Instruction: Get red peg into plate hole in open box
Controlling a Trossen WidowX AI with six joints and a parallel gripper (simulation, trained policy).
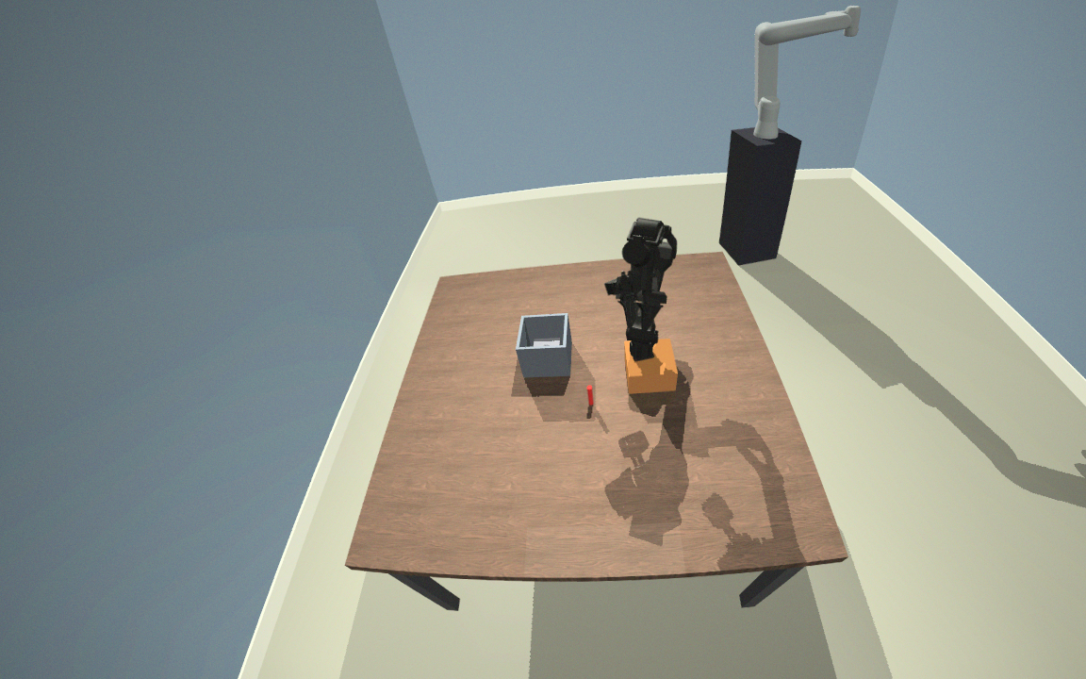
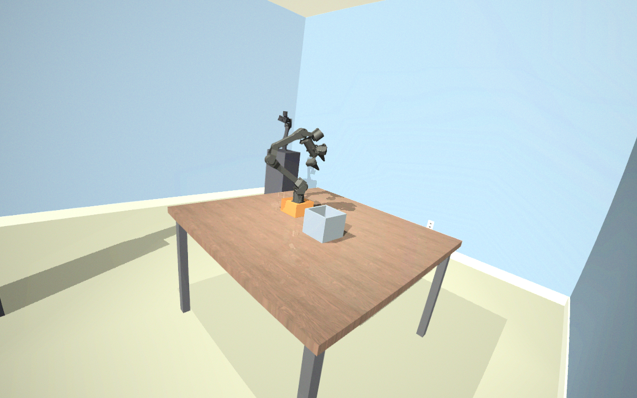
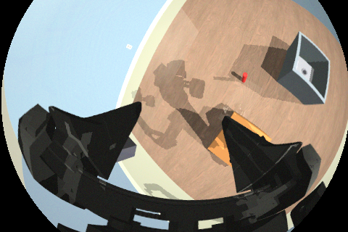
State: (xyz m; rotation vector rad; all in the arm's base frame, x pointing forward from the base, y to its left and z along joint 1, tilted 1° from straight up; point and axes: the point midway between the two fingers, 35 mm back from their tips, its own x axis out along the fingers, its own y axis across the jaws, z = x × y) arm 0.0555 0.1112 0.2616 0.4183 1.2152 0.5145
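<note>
Right now the red peg is 130 mm ahead of my gripper tip, 40 mm to the right of it and 280 mm below it. The rest, counted from my gripper tip: pale plate: 230 mm ahead, 270 mm to the right, 280 mm below.
</note>
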